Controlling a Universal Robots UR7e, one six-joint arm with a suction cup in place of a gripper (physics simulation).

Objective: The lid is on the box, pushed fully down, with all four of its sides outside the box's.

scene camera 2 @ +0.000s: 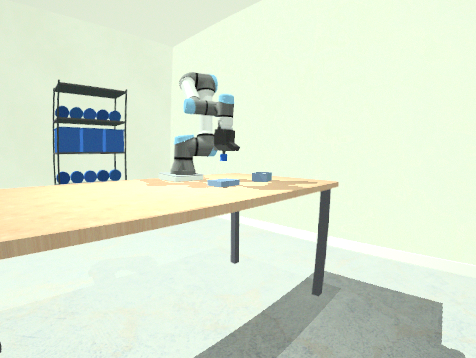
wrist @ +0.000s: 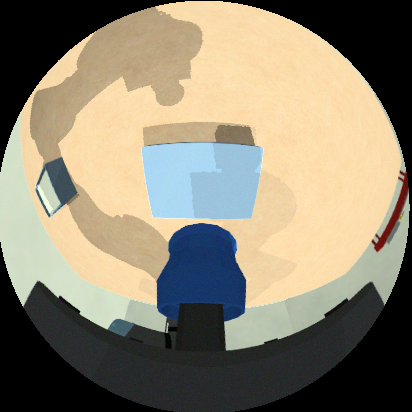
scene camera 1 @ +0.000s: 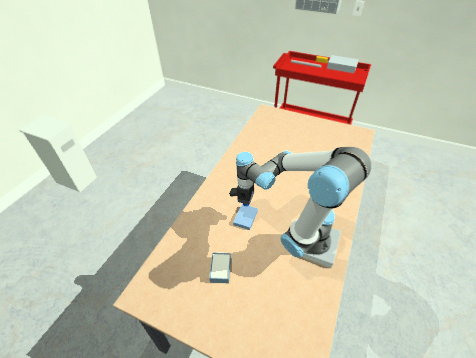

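The light-blue lid lies flat on the table, its smooth face up. The box stands apart from it on the table, open at the top, with dark blue-grey walls and a cream inside; the lid is not on it. My gripper, a blue suction cup, points down and hangs above the lid, with a clear gap in the scene camera 2 view. It is open and holds nothing. In the wrist view the cup shows just below the lid's lower edge.
The wooden table bears both parts and the arm's base. A red cart stands beyond the table's far end. A dark shelf rack stands behind the table. A white cabinet stands on the floor at the left.
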